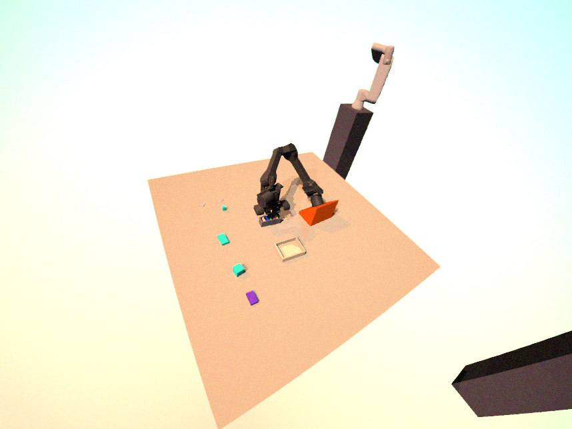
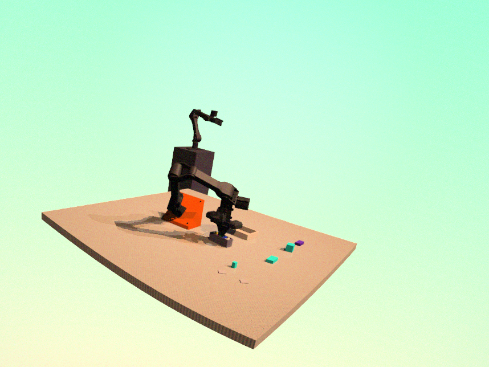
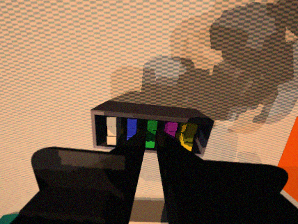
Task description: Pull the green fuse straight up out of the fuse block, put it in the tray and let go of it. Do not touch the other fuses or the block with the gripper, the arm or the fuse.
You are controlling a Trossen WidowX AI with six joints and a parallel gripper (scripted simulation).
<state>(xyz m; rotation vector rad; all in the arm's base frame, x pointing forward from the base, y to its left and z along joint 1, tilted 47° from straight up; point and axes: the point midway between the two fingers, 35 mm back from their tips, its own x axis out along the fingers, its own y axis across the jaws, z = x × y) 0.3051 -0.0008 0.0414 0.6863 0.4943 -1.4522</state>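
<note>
Right now the shallow tan tray is 210 mm to the left of my gripper tip and 30 mm below it. Round my gripper tip: teal cube 200 mm ahead, 180 mm to the right, 20 mm below; then purple block 270 mm ahead, 360 mm to the left, 30 mm below.
</note>
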